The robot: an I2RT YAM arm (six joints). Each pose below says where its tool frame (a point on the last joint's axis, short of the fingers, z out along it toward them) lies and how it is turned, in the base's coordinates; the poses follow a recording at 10 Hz.
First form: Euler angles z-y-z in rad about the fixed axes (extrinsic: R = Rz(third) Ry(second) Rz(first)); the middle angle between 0 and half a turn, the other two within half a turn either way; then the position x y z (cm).
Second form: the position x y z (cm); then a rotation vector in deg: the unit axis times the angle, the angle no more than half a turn. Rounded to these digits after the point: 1 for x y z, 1 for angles.
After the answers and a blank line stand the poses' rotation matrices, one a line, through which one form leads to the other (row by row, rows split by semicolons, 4 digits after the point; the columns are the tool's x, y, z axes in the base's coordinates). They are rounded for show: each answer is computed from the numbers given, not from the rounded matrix.
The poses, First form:
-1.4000 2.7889 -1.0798 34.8 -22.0 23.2
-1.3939 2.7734 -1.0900 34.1 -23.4 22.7
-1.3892 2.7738 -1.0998 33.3 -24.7 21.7
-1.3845 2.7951 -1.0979 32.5 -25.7 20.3
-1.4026 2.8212 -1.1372 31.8 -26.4 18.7
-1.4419 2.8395 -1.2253 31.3 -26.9 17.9
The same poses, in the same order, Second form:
34.8 -22.0 23.2 -27.3 168.9 -28.8
34.1 -23.4 22.7 -25.8 168.6 -30.1
33.3 -24.7 21.7 -24.6 168.9 -30.1
32.5 -25.7 20.3 -24.5 169.5 -28.4
31.8 -26.4 18.7 -22.8 171.0 -26.6
31.3 -26.9 17.9 -18.8 173.0 -25.8

-0.9442 -0.2862 0.1629; -0.3240 0.8957 -0.3046; -0.0587 -0.3404 -0.9384
-0.9487 -0.2687 0.1665; -0.3097 0.8957 -0.3191; -0.0633 -0.3543 -0.9330
-0.9529 -0.2555 0.1632; -0.2961 0.8998 -0.3204; -0.0649 -0.3536 -0.9331
-0.9542 -0.2561 0.1547; -0.2925 0.9072 -0.3023; -0.0629 -0.3337 -0.9406
-0.9614 -0.2412 0.1323; -0.2700 0.9195 -0.2858; -0.0527 -0.3105 -0.9491
-0.9747 -0.1997 0.1008; -0.2204 0.9344 -0.2799; -0.0382 -0.2951 -0.9547

